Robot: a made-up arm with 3 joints. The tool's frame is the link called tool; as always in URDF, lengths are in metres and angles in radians. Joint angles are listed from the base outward.
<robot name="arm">
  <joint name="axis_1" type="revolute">
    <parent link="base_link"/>
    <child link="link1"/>
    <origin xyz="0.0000 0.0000 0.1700" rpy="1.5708 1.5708 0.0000"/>
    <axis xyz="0 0 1"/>
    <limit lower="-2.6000" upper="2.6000"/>
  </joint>
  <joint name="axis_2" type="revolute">
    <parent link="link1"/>
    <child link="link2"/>
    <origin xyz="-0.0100 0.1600 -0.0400" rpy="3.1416 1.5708 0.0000"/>
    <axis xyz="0 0 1"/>
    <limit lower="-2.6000" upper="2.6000"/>
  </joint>
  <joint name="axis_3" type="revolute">
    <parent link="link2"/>
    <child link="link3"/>
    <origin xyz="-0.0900 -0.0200 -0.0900" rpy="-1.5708 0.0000 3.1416"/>
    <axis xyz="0 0 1"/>
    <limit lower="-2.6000" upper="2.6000"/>
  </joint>
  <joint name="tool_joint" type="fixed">
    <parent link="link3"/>
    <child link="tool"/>
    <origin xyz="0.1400 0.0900 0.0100" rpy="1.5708 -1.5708 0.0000"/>
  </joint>
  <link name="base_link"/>
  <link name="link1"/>
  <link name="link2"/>
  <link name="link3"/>
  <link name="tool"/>
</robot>
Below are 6 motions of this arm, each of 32 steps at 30 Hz.
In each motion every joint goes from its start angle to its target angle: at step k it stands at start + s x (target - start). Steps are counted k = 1, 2, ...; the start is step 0. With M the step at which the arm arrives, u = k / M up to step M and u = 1 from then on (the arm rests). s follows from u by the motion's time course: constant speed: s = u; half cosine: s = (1 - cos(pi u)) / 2; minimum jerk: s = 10 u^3 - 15 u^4 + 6 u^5.
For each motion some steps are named. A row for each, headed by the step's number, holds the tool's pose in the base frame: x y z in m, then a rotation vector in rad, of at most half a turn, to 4 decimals.
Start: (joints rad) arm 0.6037 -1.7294 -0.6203
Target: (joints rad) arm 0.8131 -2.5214 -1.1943
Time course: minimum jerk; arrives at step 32
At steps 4, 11, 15, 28, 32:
4: -0.0400 0.0541 0.0566 0.0616 0.0974 -1.7089
11: -0.0406 0.0957 0.0757 0.0972 0.2565 -1.8203
15: -0.0357 0.1349 0.1005 0.1534 0.4400 -1.9065
28: -0.0100 0.2045 0.1825 0.3734 0.9564 -1.9641
32: -0.0092 0.2058 0.1852 0.3814 0.9722 -1.9619

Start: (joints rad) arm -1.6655 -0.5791 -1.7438
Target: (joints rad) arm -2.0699 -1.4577 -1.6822
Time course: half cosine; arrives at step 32
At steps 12, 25, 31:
12: 0.0570 -0.0864 0.0943 -1.8694 1.9170 1.0831
25: 0.0595 -0.0237 0.1331 1.9300 -2.0030 -0.7937
31: 0.0604 -0.0086 0.1364 1.8890 -1.9335 -0.7148

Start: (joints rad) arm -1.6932 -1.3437 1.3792
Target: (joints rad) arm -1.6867 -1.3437 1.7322
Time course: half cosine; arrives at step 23
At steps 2, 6, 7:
2: -0.2495 0.0046 0.0595 -0.0612 0.4185 -1.5429
6: -0.2470 0.0063 0.0515 -0.0221 0.3794 -1.5524
7: -0.2460 0.0070 0.0486 -0.0073 0.3646 -1.5559

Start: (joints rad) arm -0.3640 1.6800 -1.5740
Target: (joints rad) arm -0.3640 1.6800 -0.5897
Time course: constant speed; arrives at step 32
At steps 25, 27, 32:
25: 0.3657 0.0973 -0.0137 -0.3016 -0.3981 1.6339
27: 0.3640 0.0975 -0.0238 -0.2553 -0.3472 1.6429
32: 0.3572 0.0978 -0.0484 -0.1394 -0.2193 1.6603

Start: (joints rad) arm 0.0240 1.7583 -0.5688
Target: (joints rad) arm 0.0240 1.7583 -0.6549
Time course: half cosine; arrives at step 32
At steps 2, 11, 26, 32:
2: 0.4082 0.1173 0.0995 -0.4343 -0.5167 1.7019
11: 0.4080 0.1173 0.1031 -0.4501 -0.5357 1.6975
26: 0.4074 0.1172 0.1124 -0.4904 -0.5845 1.6858
32: 0.4072 0.1172 0.1136 -0.4956 -0.5908 1.6842

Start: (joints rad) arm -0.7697 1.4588 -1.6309
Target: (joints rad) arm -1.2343 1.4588 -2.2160
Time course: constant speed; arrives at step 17
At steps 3, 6, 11, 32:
3: 0.2645 0.0524 -0.0216 -0.7716 -0.5987 1.4261
6: 0.2432 0.0542 -0.0262 -0.7911 -0.6138 1.4307
11: 0.2063 0.0573 -0.0302 -0.8219 -0.6408 1.4385
32: 0.1606 0.0611 -0.0287 -0.8563 -0.6762 1.4477

